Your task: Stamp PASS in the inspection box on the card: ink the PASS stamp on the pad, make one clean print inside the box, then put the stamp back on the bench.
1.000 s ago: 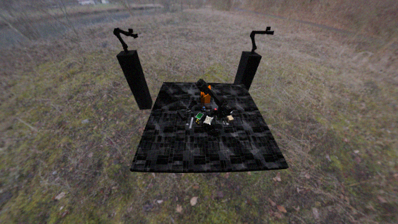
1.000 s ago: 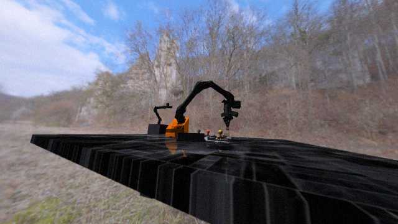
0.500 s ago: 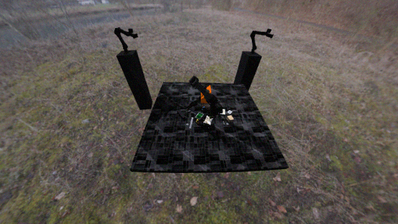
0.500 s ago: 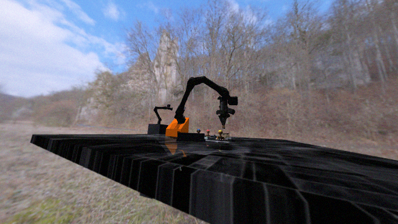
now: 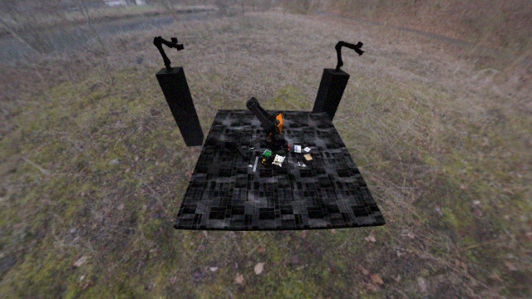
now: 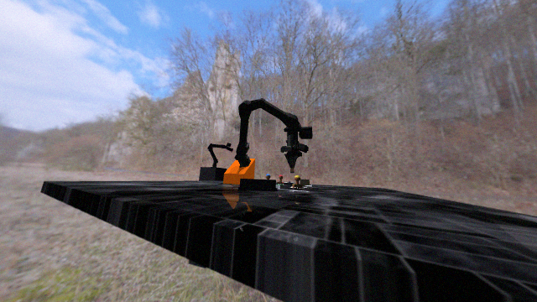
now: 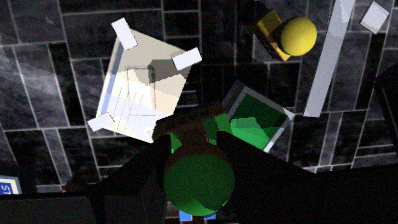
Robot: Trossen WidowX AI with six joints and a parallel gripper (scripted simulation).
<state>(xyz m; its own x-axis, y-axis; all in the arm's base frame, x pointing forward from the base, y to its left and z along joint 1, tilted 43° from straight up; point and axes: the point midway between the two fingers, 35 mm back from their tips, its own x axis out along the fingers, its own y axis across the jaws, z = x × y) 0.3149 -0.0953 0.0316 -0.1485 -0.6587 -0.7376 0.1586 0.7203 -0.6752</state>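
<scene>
Right now the green ink pad is 6 cm behind my gripper tip, 4 cm to the right of it and 10 cm below it. From my gripper tip the other things lie so: green stamp (right at my gripper tip); then yellow stamp (4 cm ahead, 8 cm to the right, 8 cm below); then cream card (1 cm ahead, 4 cm to the left, 10 cm below).
</scene>
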